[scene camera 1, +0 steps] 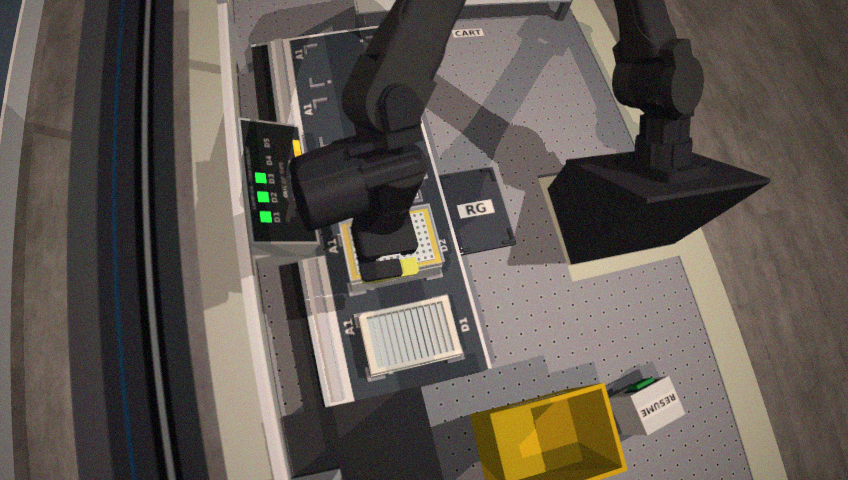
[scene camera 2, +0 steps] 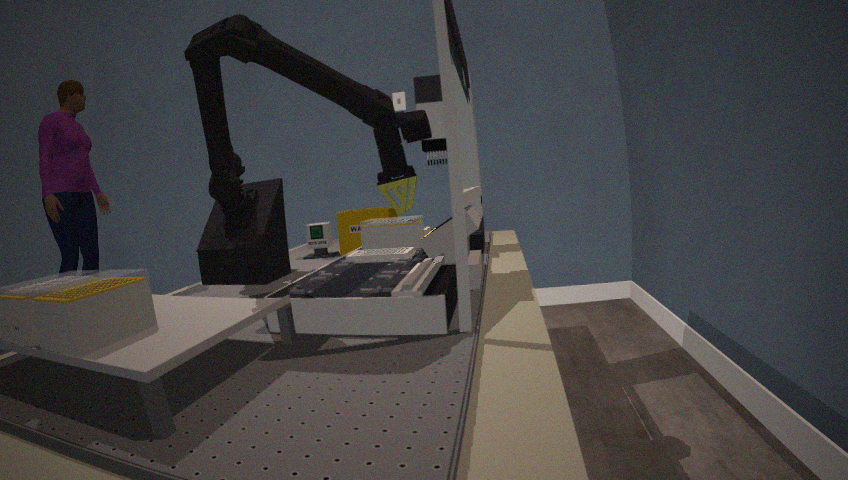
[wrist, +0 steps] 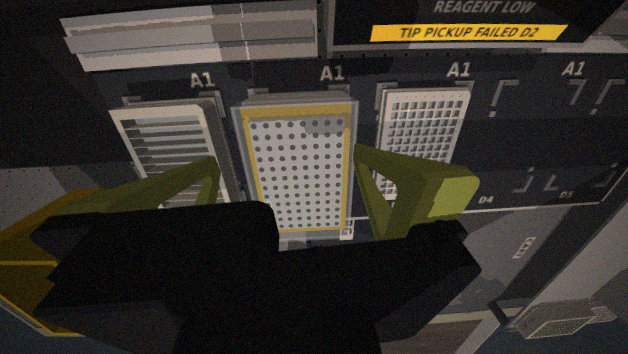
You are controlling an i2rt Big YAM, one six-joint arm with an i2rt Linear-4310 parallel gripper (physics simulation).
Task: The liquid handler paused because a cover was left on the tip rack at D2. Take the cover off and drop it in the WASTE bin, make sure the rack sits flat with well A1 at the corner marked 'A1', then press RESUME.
Labels:
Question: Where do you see a yellow WASTE bin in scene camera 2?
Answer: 348,222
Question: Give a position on an RESUME button box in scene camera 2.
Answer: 319,235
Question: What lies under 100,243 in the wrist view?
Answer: The gripper.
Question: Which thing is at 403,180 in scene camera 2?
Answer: The gripper.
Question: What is the gripper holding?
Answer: Nothing.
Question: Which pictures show the gripper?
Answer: Scene camera 1, scene camera 2 and the wrist view: all of them.

